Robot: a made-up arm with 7 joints. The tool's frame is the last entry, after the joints.
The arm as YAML. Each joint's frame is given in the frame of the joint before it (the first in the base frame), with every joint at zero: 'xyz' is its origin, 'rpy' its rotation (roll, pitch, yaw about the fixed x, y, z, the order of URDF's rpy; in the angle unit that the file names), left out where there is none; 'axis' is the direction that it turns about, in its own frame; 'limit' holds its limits. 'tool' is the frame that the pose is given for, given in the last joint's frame.
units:
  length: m
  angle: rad
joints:
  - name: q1
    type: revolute
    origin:
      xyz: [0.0, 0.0, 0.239]
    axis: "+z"
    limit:
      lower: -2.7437
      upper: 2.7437
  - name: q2
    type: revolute
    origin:
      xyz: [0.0, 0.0, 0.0]
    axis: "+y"
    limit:
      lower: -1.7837
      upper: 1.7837
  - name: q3
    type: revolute
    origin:
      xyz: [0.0, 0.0, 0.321]
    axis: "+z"
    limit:
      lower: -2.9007
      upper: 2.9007
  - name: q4
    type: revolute
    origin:
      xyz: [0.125, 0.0, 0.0]
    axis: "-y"
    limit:
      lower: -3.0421
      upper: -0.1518
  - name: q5
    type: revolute
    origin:
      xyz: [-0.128, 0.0, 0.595]
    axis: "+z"
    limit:
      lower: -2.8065
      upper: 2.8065
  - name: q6
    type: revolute
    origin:
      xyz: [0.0, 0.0, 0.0]
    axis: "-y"
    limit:
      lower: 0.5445
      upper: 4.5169
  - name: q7
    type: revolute
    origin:
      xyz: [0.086, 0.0, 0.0]
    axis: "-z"
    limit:
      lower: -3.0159
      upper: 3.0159
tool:
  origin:
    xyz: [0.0, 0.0, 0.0]
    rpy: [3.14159, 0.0, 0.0]
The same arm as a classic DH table. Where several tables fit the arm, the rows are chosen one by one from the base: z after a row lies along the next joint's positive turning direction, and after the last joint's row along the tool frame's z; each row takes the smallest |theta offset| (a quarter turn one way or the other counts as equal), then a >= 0, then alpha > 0; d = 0 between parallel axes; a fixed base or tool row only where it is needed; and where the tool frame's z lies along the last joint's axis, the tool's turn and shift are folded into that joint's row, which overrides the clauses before.
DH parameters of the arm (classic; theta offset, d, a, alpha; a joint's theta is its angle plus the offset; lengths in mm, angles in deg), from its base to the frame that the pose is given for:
q1: 0 239 0 -90
q2: 0 0 0 90
q3: 0 321 125 90
q4: 0 0 -128 -90
q5: 0 595 0 90
q6: 0 0 86 90
q7: 0 0 0 0
Joint limits (deg, base to tool): -157.2..157.2 -102.2..102.2 -166.2..166.2 -174.3..-8.7 -160.8..160.8 31.2..258.8 -172.8..172.8

